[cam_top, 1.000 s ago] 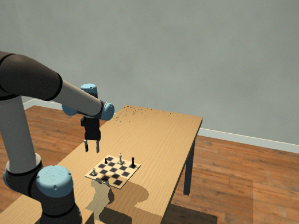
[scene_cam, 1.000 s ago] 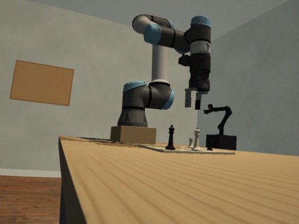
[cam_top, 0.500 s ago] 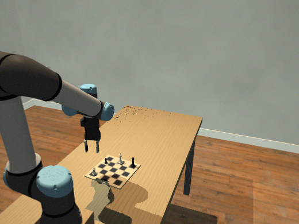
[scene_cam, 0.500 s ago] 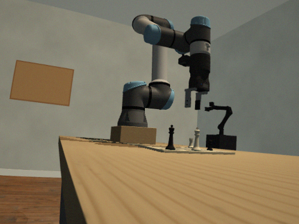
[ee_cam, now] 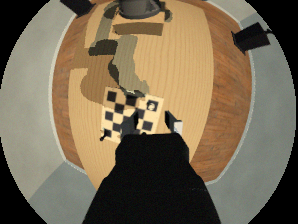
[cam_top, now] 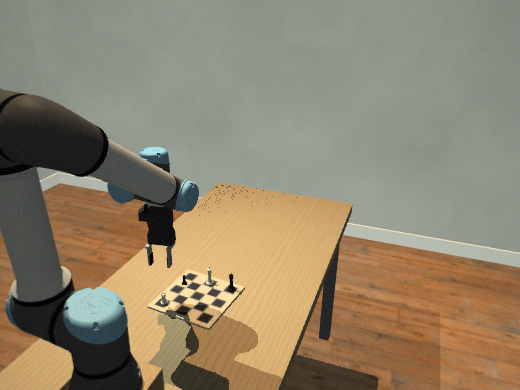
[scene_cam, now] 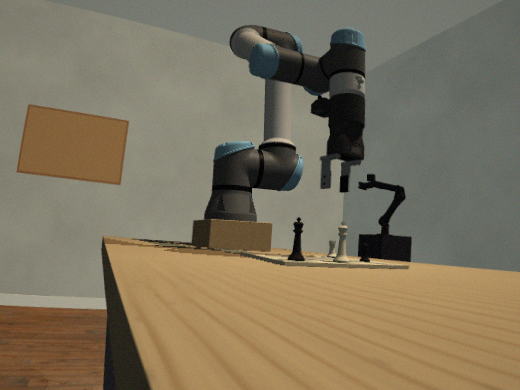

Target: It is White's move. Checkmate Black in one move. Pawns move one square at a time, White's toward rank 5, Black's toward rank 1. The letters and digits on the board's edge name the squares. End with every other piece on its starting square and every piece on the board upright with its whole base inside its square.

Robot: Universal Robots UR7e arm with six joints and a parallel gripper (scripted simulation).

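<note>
The short white piece lies 14 cm below my hand. Round my hand: chessboard: 7 cm ahead, 7 cm to the right, 16 cm below; then black pawn: 11 cm ahead, 14 cm below; then tall white piece: 15 cm ahead, 7 cm to the right, 12 cm below.
</note>
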